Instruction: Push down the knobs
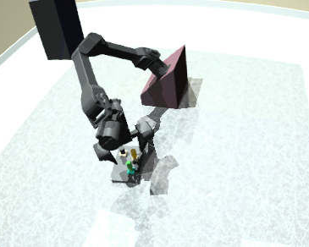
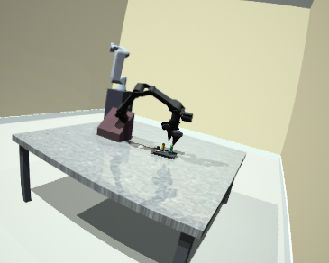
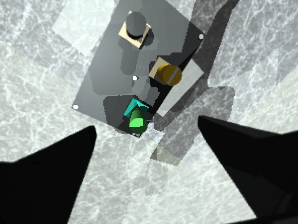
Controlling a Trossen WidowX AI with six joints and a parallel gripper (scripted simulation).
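My gripper tip is now 30 mm above the green knob and 10 mm short of it. The rest, counted from my gripper tip: yellow knob 50 mm behind, 30 mm below, 10 mm to the right.
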